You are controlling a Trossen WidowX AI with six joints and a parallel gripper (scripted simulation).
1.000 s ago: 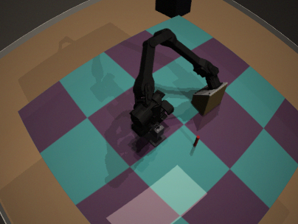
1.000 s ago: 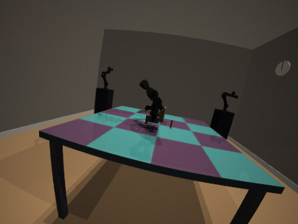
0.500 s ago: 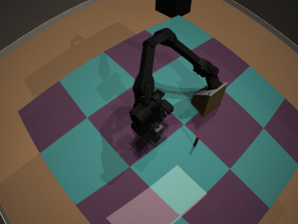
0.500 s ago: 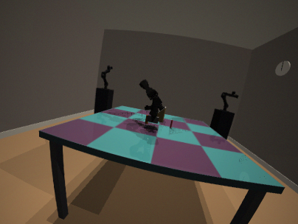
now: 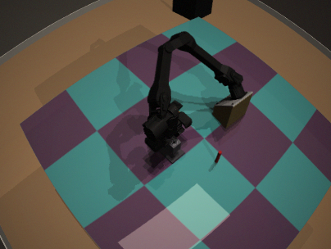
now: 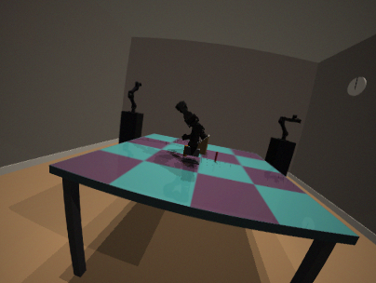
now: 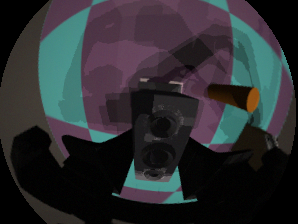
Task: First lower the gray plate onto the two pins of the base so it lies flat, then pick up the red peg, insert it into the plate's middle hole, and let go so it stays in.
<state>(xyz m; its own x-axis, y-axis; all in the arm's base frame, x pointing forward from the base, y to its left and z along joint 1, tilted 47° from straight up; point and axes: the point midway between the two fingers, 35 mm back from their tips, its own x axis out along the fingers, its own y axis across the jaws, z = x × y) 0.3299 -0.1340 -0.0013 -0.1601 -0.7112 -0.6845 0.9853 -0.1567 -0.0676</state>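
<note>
Now: the base 4 cm below my gripper tip. Also, from my gripper tip: gray plate 3 cm above; red peg 10 cm behind, 18 cm to the left, 1 cm below; orange peg-like object 11 cm behind, 5 cm to the right, 1 cm below.
</note>
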